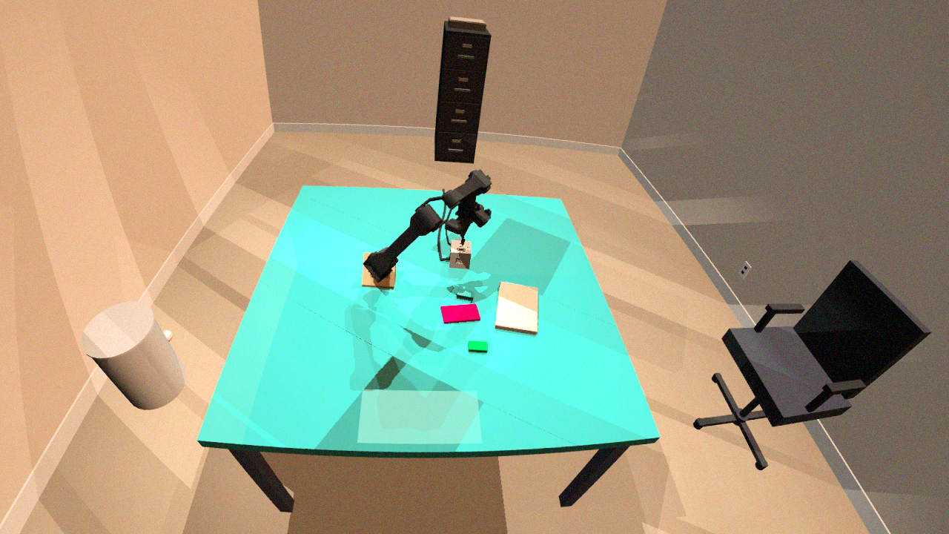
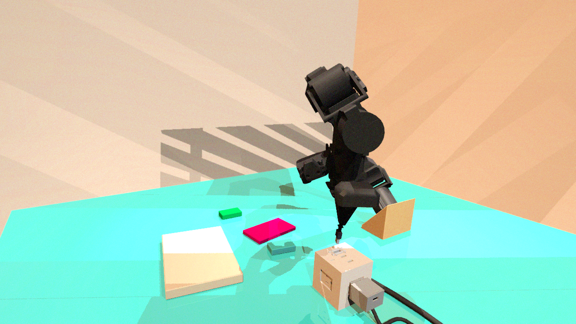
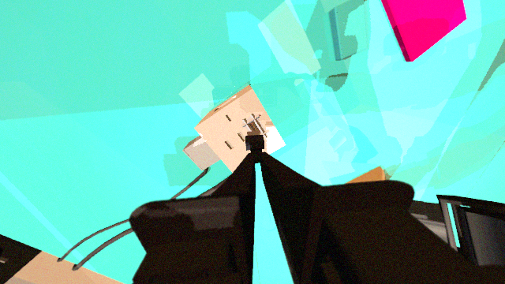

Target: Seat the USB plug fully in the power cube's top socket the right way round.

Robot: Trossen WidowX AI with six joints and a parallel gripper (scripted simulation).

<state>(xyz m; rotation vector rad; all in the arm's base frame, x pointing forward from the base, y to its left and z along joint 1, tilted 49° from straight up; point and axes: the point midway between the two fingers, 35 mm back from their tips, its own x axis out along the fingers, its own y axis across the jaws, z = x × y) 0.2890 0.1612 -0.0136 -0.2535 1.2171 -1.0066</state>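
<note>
Right now my gripper tip is 20 mm above the dark USB plug. The rest, counted from my gripper tip: USB socket 10 mm to the right, 70 mm below; then magenta block 260 mm to the right, 130 mm below; then small teal block 20 mm ahead, 170 mm to the right, 130 mm below.
</note>
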